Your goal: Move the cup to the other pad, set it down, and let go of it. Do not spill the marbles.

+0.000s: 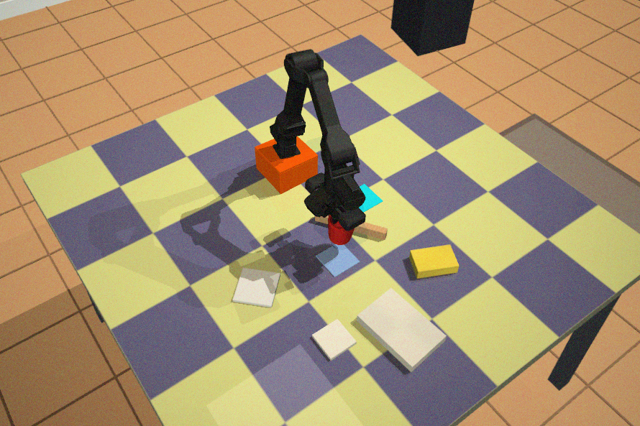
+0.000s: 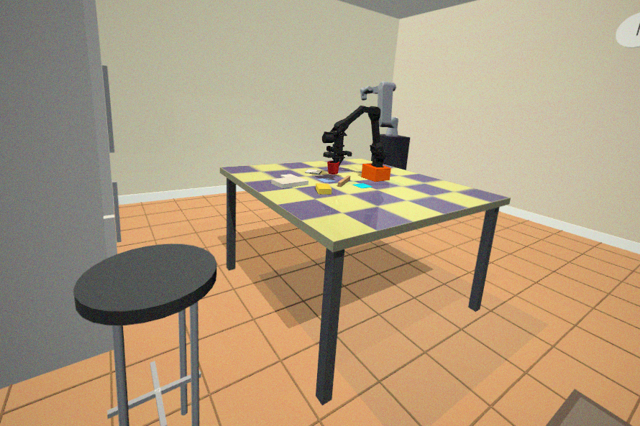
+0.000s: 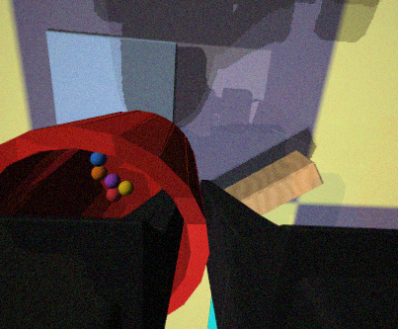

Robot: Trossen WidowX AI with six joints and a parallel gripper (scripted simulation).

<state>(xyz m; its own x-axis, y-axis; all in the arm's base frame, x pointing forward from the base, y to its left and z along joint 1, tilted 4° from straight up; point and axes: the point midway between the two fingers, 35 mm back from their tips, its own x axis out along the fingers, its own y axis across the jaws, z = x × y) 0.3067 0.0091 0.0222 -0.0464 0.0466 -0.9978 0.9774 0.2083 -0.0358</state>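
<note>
Now: gripper tip 15 cm to the right of the cyan pad, 11 cm past it and 9 cm above it. From my gripper tip the other things lie so: red cup (3 cm ahead, 1 cm to the left); light blue pad (9 cm below, 6 cm ahead, 1 cm to the right); wooden bar (8 cm below, 7 cm to the left, 3 cm behind).
</note>
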